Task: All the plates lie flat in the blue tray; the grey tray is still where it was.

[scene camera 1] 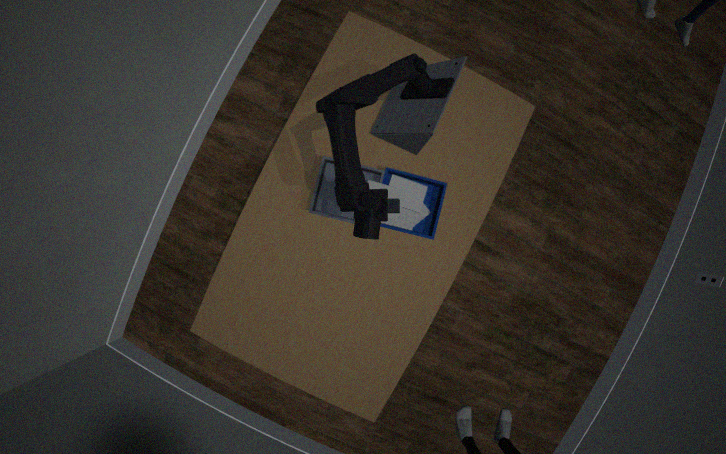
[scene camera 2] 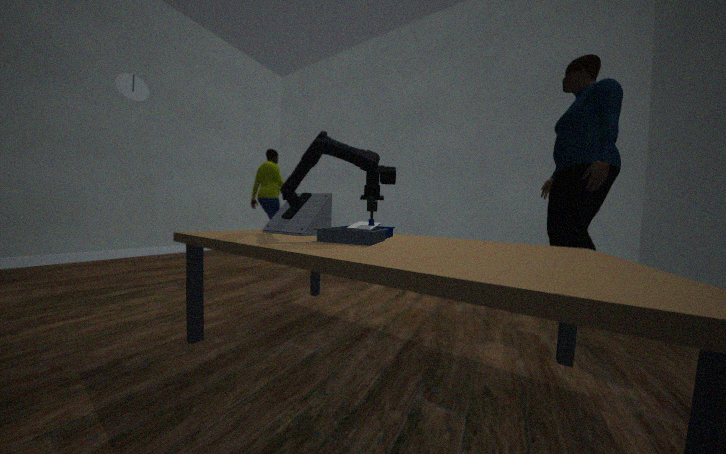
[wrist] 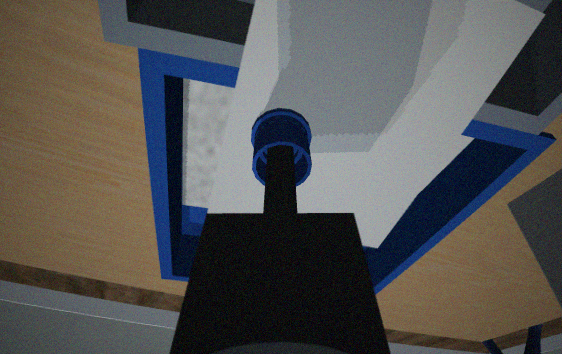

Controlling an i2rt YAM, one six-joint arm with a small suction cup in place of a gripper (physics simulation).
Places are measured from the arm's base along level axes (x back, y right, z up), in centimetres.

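Pixels of known places: hand, tool point: (scene camera 2: pixel 371 227) (wrist: pixel 280 127); arm's base, link origin: (scene camera 1: pixel 425 90) (scene camera 2: pixel 297 206).
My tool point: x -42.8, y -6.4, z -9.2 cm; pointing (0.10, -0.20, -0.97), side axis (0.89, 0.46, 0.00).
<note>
For each thing: its top centre in the pictures, then the offset to it from my tool point. Level surfaces: height alone.
- grey tray, top centre: (scene camera 1: pixel 346 191) (scene camera 2: pixel 354 228) dy +15.3, dx -0.7, dz -0.2 cm
- blue tray, top centre: (wrist: pixel 306 229) (scene camera 1: pixel 410 203) (scene camera 2: pixel 368 226) dy -8.3, dx +6.4, dz -0.2 cm
- pale plate, top centre: (scene camera 1: pixel 408 206) dy -8.9, dx +5.7, dz -4.4 cm
- wooden table, surface height: dz -5.2 cm
My suction gripper (scene camera 2: pixel 371 222) (wrist: pixel 281 145) has its blue cup on a white plate (scene camera 2: pixel 359 225) (wrist: pixel 350 100), held roughly level. In the wrist view the plate spans the adjoining rims of the grey tray (scene camera 1: pixel 331 216) (scene camera 2: pixel 342 235) (wrist: pixel 115 20) and the blue tray (scene camera 1: pixel 441 200) (scene camera 2: pixel 390 230) (wrist: pixel 155 175), above both. In scene camera 1 the arm hides the cup and much of the held plate. One white plate (scene camera 1: pixel 409 187) lies in the blue tray beside another pale plate (scene camera 1: pixel 420 214), which is turned at an angle. The arm covers part of the grey tray's inside.
The arm's grey wedge-shaped base (scene camera 1: pixel 412 109) (scene camera 2: pixel 323 214) stands on the wooden table (scene camera 1: pixel 299 278) (scene camera 2: pixel 455 256), near the trays. A person in blue (scene camera 2: pixel 586 128) and a person in yellow (scene camera 2: pixel 267 179) stand beyond the table.
</note>
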